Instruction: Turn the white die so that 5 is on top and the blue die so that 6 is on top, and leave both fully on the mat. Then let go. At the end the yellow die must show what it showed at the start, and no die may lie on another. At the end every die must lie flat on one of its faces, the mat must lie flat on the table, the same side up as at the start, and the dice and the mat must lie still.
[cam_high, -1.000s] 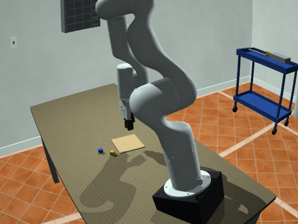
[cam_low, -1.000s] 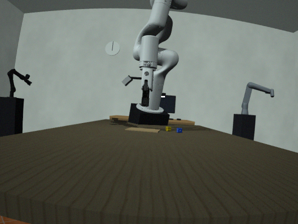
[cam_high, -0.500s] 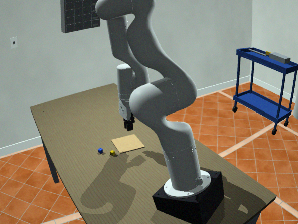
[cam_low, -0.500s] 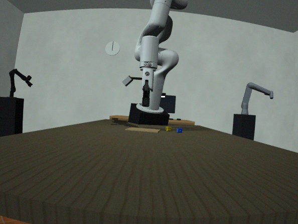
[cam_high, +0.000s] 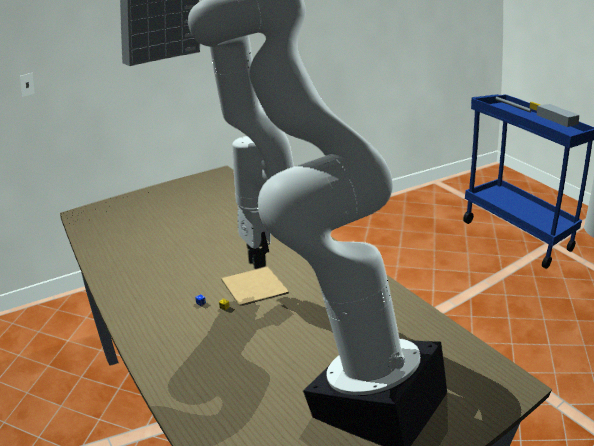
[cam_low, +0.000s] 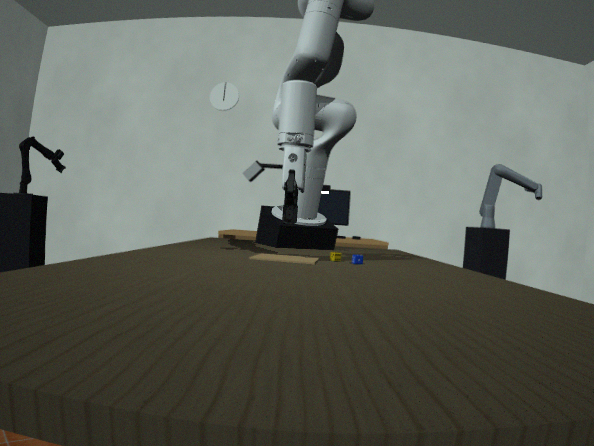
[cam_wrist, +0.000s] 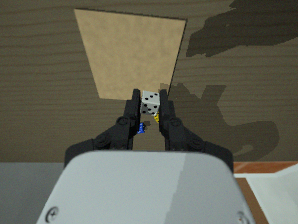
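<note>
Now: the tan mat 3 cm ahead of my hand, 1 cm to the right of it and 10 cm below it. Also, from my hand: white die (1 cm below); yellow die (12 cm to the left, 9 cm below); blue die (6 cm ahead, 15 cm to the left, 9 cm below).
</note>
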